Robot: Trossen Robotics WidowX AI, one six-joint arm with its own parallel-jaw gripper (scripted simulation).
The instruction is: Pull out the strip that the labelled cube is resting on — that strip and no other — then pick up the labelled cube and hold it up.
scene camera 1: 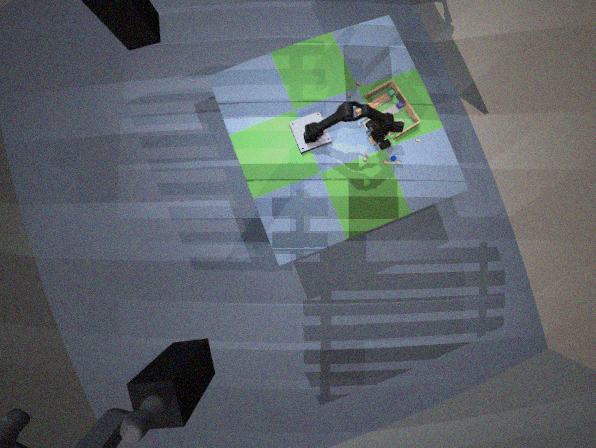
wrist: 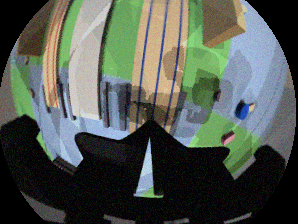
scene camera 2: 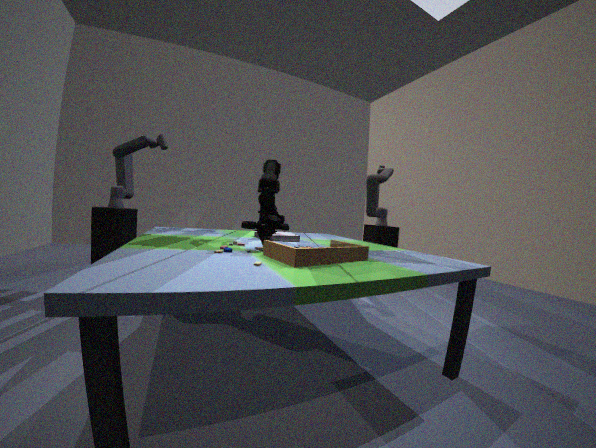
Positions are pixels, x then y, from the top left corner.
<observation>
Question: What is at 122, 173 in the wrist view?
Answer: My gripper.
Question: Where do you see a wooden tray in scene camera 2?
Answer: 296, 252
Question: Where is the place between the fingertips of my gripper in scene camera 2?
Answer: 264, 247
</observation>
